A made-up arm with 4 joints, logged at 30 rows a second.
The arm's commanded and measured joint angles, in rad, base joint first. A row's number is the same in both.
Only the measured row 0 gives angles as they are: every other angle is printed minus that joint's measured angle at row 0.
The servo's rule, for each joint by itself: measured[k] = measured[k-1] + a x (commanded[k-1-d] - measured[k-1]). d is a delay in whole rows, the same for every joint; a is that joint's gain. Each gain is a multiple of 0.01, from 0.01 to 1. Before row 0 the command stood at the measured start. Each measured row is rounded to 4 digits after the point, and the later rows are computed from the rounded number. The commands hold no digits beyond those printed.
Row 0, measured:
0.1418, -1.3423, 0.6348, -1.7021
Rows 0 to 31, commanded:
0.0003, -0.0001, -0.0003, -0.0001
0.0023, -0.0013, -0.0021, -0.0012
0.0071, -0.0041, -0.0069, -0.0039
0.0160, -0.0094, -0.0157, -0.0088
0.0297, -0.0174, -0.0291, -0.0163
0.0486, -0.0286, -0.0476, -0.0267
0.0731, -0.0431, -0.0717, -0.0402
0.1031, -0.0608, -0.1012, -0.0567
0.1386, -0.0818, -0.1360, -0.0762
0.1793, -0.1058, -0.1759, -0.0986
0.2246, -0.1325, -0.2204, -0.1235
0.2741, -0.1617, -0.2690, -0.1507
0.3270, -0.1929, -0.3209, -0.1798
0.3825, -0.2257, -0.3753, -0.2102
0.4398, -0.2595, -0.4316, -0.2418
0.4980, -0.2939, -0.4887, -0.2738
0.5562, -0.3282, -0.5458, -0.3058
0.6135, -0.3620, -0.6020, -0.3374
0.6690, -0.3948, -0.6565, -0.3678
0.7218, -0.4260, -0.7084, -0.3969
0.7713, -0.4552, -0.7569, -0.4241
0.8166, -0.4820, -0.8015, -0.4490
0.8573, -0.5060, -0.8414, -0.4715
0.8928, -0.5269, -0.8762, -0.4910
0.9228, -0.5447, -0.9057, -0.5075
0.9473, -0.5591, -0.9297, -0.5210
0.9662, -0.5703, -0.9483, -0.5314
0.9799, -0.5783, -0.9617, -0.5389
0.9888, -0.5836, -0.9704, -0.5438
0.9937, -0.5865, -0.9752, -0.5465
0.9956, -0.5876, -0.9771, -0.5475
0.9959, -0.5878, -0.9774, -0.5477
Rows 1 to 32, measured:
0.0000, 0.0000, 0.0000, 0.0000
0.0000, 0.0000, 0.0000, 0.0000
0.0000, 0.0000, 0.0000, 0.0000
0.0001, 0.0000, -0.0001, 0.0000
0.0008, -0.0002, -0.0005, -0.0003
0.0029, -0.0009, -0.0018, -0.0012
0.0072, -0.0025, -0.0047, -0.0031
0.0146, -0.0053, -0.0098, -0.0064
0.0258, -0.0097, -0.0177, -0.0115
0.0414, -0.0160, -0.0290, -0.0187
0.0618, -0.0245, -0.0442, -0.0282
0.0871, -0.0354, -0.0635, -0.0402
0.1175, -0.0488, -0.0871, -0.0548
0.1528, -0.0647, -0.1151, -0.0720
0.1928, -0.0831, -0.1474, -0.0917
0.2371, -0.1040, -0.1838, -0.1137
0.2851, -0.1271, -0.2240, -0.1378
0.3362, -0.1523, -0.2676, -0.1638
0.3896, -0.1792, -0.3140, -0.1913
0.4446, -0.2075, -0.3627, -0.2199
0.5003, -0.2369, -0.4130, -0.2493
0.5560, -0.2669, -0.4641, -0.2789
0.6107, -0.2971, -0.5154, -0.3084
0.6637, -0.3271, -0.5661, -0.3373
0.7142, -0.3565, -0.6155, -0.3652
0.7614, -0.3849, -0.6629, -0.3918
0.8048, -0.4119, -0.7077, -0.4166
0.8437, -0.4371, -0.7493, -0.4393
0.8779, -0.4603, -0.7872, -0.4597
0.9070, -0.4812, -0.8210, -0.4776
0.9311, -0.4996, -0.8505, -0.4929
0.9501, -0.5156, -0.8757, -0.5056
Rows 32 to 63, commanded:
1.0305, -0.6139, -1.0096, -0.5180
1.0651, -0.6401, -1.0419, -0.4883
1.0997, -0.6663, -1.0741, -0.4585
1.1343, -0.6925, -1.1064, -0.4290
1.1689, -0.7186, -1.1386, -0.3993
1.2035, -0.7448, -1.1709, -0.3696
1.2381, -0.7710, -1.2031, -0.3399
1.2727, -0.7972, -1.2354, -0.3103
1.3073, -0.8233, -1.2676, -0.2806
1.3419, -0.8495, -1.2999, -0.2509
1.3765, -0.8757, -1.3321, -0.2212
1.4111, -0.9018, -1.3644, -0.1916
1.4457, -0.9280, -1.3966, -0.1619
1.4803, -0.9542, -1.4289, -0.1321
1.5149, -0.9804, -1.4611, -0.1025
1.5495, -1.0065, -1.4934, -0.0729
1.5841, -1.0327, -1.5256, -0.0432
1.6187, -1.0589, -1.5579, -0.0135
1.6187, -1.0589, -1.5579, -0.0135
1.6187, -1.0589, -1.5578, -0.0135
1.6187, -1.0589, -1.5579, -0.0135
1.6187, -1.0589, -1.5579, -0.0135
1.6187, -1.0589, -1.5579, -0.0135
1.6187, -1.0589, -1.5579, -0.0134
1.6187, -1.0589, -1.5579, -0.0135
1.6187, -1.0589, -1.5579, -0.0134
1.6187, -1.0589, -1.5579, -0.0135
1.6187, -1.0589, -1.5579, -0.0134
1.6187, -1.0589, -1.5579, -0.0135
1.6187, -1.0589, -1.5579, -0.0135
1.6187, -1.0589, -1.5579, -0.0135
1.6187, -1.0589, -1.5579, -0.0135
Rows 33 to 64, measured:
0.9645, -0.5291, -0.8966, -0.5158
0.9748, -0.5402, -0.9135, -0.5237
0.9818, -0.5492, -0.9269, -0.5297
0.9979, -0.5615, -0.9443, -0.5268
1.0201, -0.5764, -0.9648, -0.5172
1.0464, -0.5935, -0.9878, -0.5025
1.0754, -0.6123, -1.0127, -0.4841
1.1063, -0.6325, -1.0391, -0.4629
1.1384, -0.6538, -1.0668, -0.4396
1.1713, -0.6761, -1.0954, -0.4147
1.2048, -0.6991, -1.1248, -0.3886
1.2386, -0.7227, -1.1548, -0.3616
1.2727, -0.7468, -1.1853, -0.3339
1.3070, -0.7713, -1.2161, -0.3057
1.3414, -0.7961, -1.2472, -0.2772
1.3758, -0.8212, -1.2786, -0.2484
1.4103, -0.8465, -1.3102, -0.2193
1.4448, -0.8719, -1.3419, -0.1901
1.4794, -0.8975, -1.3737, -0.1608
1.5140, -0.9232, -1.4056, -0.1314
1.5486, -0.9490, -1.4376, -0.1019
1.5717, -0.9699, -1.4629, -0.0798
1.5872, -0.9868, -1.4828, -0.0632
1.5976, -1.0005, -1.4986, -0.0508
1.6046, -1.0116, -1.5111, -0.0415
1.6093, -1.0206, -1.5209, -0.0345
1.6124, -1.0279, -1.5287, -0.0292
1.6145, -1.0338, -1.5348, -0.0253
1.6159, -1.0386, -1.5397, -0.0223
1.6168, -1.0425, -1.5435, -0.0201
1.6174, -1.0456, -1.5465, -0.0184
1.6178, -1.0481, -1.5489, -0.0172

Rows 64 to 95, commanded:
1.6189, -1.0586, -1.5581, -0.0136
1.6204, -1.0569, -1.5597, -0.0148
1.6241, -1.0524, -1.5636, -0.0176
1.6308, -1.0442, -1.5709, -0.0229
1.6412, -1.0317, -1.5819, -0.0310
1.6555, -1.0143, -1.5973, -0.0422
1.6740, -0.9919, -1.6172, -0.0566
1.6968, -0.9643, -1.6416, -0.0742
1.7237, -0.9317, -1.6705, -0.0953
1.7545, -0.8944, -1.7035, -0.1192
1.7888, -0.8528, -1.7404, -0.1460
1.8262, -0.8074, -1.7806, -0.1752
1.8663, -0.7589, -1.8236, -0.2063
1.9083, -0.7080, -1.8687, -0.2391
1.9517, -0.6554, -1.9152, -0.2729
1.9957, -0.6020, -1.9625, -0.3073
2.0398, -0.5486, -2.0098, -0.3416
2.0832, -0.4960, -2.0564, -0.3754
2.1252, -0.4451, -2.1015, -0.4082
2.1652, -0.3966, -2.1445, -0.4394
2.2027, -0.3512, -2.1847, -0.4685
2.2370, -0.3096, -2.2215, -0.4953
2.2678, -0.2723, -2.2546, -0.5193
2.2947, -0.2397, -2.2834, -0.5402
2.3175, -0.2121, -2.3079, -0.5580
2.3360, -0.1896, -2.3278, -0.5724
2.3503, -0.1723, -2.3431, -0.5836
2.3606, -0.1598, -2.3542, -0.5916
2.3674, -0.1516, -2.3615, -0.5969
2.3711, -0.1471, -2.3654, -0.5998
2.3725, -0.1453, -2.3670, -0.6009
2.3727, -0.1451, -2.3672, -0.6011
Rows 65 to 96, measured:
1.6181, -1.0502, -1.5508, -0.0163
1.6183, -1.0519, -1.5523, -0.0156
1.6184, -1.0532, -1.5535, -0.0151
1.6186, -1.0542, -1.5545, -0.0147
1.6192, -1.0547, -1.5556, -0.0147
1.6208, -1.0543, -1.5573, -0.0154
1.6241, -1.0524, -1.5602, -0.0173
1.6297, -1.0485, -1.5648, -0.0207
1.6382, -1.0420, -1.5716, -0.0261
1.6500, -1.0325, -1.5812, -0.0337
1.6654, -1.0195, -1.5939, -0.0438
1.6846, -1.0028, -1.6100, -0.0567
1.7077, -0.9822, -1.6296, -0.0723
1.7345, -0.9576, -1.6529, -0.0907
1.7648, -0.9291, -1.6797, -0.1118
1.7983, -0.8968, -1.7099, -0.1354
1.8346, -0.8609, -1.7432, -0.1613
1.8732, -0.8219, -1.7793, -0.1892
1.9136, -0.7801, -1.8178, -0.2187
1.9552, -0.7361, -1.8581, -0.2494
1.9974, -0.6905, -1.8997, -0.2809
2.0396, -0.6439, -1.9421, -0.3127
2.0810, -0.5969, -1.9846, -0.3444
2.1212, -0.5502, -2.0266, -0.3754
2.1594, -0.5045, -2.0675, -0.4054
2.1952, -0.4604, -2.1068, -0.4339
2.2280, -0.4185, -2.1439, -0.4605
2.2575, -0.3793, -2.1783, -0.4849
2.2834, -0.3433, -2.2097, -0.5068
2.3055, -0.3108, -2.2377, -0.5260
2.3237, -0.2821, -2.2622, -0.5424
2.3381, -0.2573, -2.2831, -0.5560

